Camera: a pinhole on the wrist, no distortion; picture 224 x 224 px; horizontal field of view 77.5 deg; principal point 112.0 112.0 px. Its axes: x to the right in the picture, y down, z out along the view. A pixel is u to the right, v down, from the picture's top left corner.
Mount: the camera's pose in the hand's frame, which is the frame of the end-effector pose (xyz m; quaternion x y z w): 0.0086 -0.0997 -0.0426 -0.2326 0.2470 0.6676 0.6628
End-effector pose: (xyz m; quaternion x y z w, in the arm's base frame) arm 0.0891 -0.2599 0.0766 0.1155 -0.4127 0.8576 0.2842
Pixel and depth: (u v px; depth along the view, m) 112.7 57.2 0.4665
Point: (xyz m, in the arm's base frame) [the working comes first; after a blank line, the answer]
In the camera's frame: 0.0023 -0.1832 0.4665

-0.2006 -0.5217 0.2315
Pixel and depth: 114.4 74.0 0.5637
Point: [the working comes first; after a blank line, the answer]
In the camera's frame: 0.0097 -0.1535 0.5637

-0.2198 -0.6212 0.2206
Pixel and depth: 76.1 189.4 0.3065
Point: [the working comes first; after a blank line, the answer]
In the camera's frame: -0.0788 0.1700 0.3065

0.1855 -0.5296 0.1433
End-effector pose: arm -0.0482 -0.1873 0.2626 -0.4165 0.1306 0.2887 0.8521
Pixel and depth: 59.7 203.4 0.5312
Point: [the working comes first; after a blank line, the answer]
In the camera's frame: -0.1991 0.3479 0.5312

-0.3708 0.1223 0.6696
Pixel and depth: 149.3 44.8 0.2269
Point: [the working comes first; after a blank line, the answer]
In the camera's frame: 0.0606 -0.1093 0.2269

-0.0084 -0.0249 0.2048
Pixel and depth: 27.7 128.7 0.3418
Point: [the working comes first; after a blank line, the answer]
In the camera's frame: -0.2065 0.0409 0.3418

-0.0492 0.0611 0.5179
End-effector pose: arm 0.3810 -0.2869 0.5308 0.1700 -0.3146 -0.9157 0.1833
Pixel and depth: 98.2 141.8 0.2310
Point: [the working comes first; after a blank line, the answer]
In the camera's frame: -0.0228 0.0493 0.2310

0.3555 -0.2154 0.6695
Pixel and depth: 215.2 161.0 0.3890
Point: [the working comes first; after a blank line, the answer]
In the camera's frame: 0.2877 0.1366 0.3890

0.5427 -0.4642 0.8484
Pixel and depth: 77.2 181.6 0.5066
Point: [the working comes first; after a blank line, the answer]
In the camera's frame: -0.1263 0.2527 0.5066

0.4296 -0.0536 0.9799
